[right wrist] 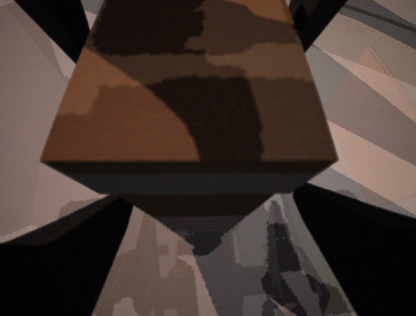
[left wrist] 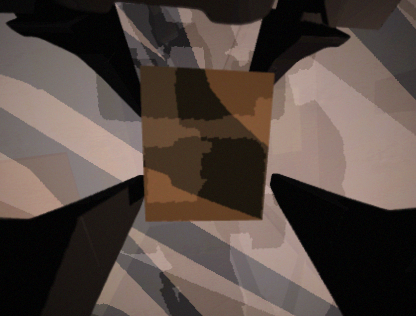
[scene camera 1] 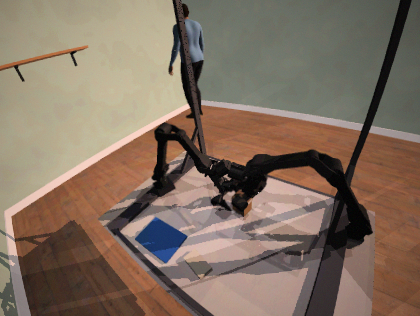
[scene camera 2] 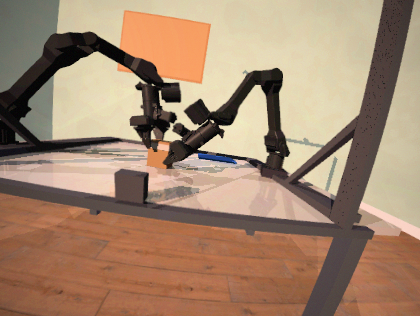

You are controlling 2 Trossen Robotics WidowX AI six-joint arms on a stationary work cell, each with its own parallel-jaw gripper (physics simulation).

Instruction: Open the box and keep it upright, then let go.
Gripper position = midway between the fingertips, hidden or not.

Observation:
I see my left gripper [scene camera 2: 155, 147], my right gripper [scene camera 2: 168, 161], a brown box [right wrist: 226, 204] and a flat blue panel [scene camera 1: 161, 239].
My left gripper is seen too in the right wrist view [right wrist: 188, 62] and in the left wrist view [left wrist: 209, 180]. My right gripper is seen too in the right wrist view [right wrist: 214, 192] and in the left wrist view [left wrist: 194, 114]. The right wrist view does not show the flat blue panel: it is out of frame. The left wrist view misses the flat blue panel: it is out of frame.

